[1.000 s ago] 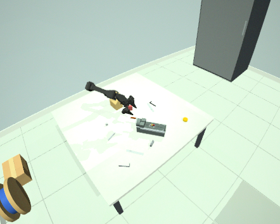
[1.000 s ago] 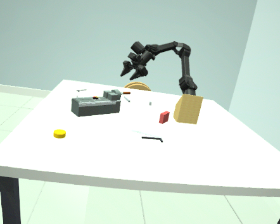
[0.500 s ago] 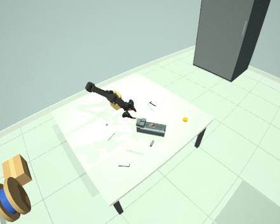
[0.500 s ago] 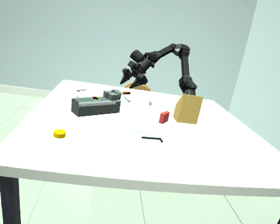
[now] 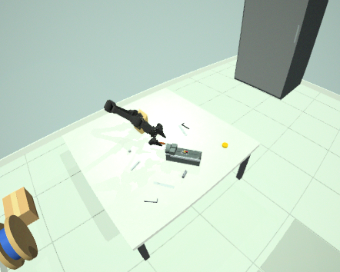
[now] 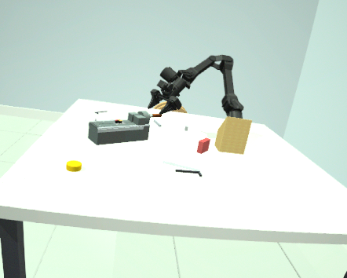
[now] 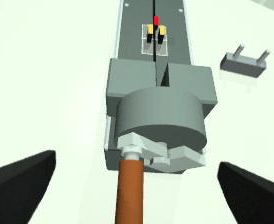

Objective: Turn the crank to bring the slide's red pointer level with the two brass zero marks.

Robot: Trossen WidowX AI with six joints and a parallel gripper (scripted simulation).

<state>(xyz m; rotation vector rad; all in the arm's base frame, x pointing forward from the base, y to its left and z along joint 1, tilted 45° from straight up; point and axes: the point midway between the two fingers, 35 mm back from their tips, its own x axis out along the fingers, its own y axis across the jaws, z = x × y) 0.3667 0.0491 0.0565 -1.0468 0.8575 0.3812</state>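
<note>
My gripper tip is 20 mm past the orange crank handle, 20 mm above it and 10 mm to the left of it. The rest, counted from my gripper tip: yellow disc 450 mm to the left, 210 mm ahead, 120 mm below; black hex key 330 mm to the left, 200 mm behind, 130 mm below; red pointer 150 mm ahead, 100 mm to the left, 50 mm below.
</note>
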